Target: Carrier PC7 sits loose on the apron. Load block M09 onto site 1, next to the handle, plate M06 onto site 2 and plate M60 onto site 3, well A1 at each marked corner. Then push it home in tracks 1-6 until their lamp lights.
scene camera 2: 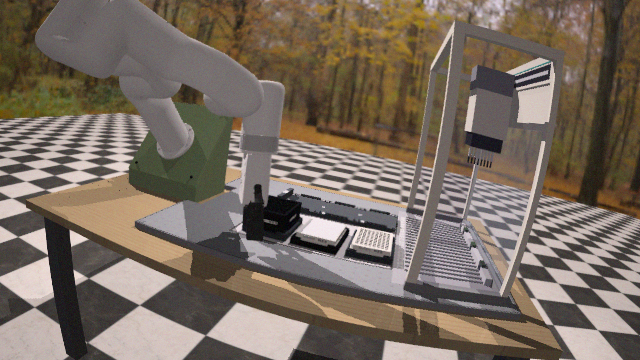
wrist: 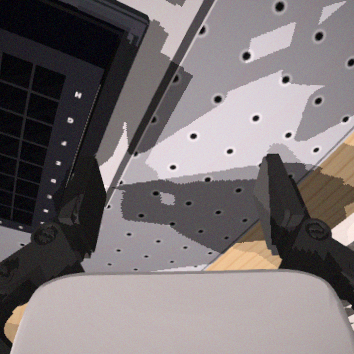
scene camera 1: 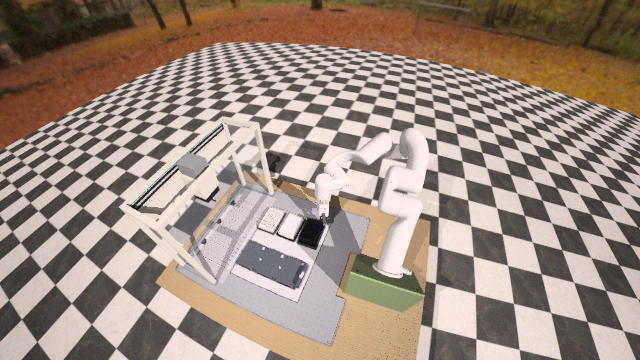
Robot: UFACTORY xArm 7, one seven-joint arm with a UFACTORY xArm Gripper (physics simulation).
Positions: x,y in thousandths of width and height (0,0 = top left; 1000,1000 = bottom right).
dark carrier: scene camera 2 587,610; scene camera 1 451,754; not seen in the wrist view (out of frame)
